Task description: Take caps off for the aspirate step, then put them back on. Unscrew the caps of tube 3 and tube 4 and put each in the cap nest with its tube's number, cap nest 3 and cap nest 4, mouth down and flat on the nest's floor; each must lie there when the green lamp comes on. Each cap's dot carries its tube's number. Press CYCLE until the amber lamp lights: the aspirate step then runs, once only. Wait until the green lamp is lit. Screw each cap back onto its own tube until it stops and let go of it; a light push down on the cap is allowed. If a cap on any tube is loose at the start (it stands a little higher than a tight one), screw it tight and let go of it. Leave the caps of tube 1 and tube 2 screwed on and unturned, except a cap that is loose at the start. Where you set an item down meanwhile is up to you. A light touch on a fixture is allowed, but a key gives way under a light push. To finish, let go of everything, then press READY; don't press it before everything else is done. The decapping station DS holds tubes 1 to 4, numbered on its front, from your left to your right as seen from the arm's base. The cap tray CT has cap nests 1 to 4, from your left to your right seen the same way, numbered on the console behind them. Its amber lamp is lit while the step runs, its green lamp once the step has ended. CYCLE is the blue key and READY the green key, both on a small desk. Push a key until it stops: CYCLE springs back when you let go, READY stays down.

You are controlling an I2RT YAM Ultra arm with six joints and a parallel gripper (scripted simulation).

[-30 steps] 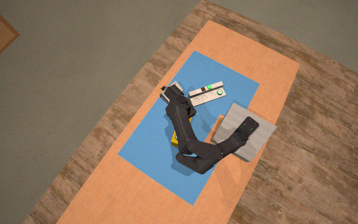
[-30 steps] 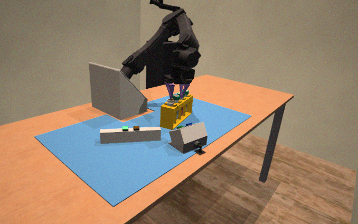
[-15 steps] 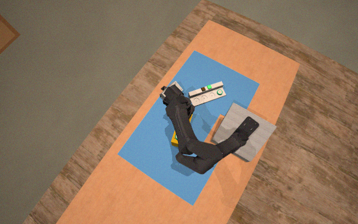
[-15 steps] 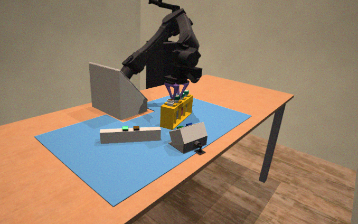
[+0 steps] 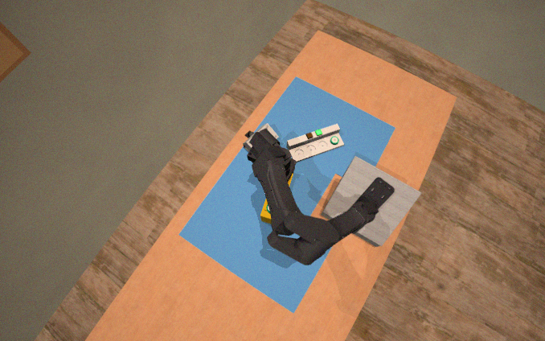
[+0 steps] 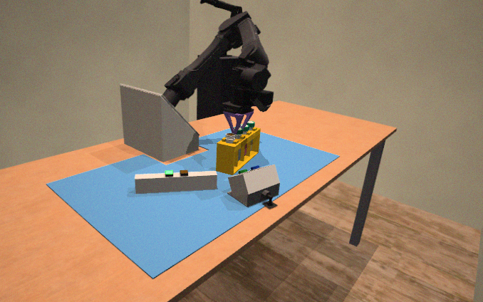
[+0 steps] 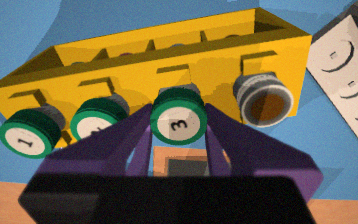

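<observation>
Now: the cap 3 right at my hand. Also, from my hand: green key: 150 mm ahead, 130 mm to the right, 50 mm below; then blue key: 160 mm ahead, 80 mm to the right, 50 mm below; then cap 2: 50 mm to the left, 20 mm behind.
</observation>
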